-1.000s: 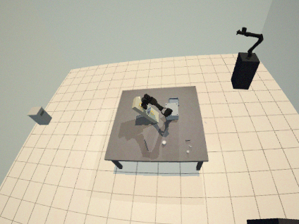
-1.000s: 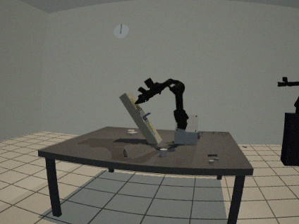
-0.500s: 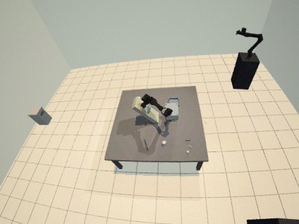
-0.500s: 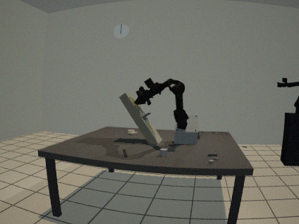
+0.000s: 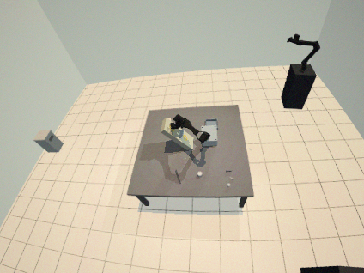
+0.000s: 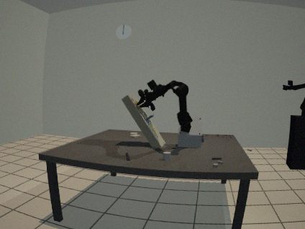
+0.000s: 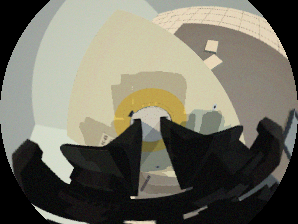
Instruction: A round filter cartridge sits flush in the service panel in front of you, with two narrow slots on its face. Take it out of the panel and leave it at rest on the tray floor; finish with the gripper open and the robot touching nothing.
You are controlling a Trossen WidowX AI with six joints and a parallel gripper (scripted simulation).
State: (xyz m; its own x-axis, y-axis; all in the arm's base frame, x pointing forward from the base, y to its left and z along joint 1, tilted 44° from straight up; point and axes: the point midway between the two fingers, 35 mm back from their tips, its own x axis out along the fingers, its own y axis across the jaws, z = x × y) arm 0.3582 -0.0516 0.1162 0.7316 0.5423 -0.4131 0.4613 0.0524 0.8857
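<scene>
Right now the round white filter cartridge is 10 mm ahead of my gripper tip and 10 mm below it. Round my gripper tip: grey square tray 390 mm behind, 340 mm to the right, 270 mm below.
</scene>
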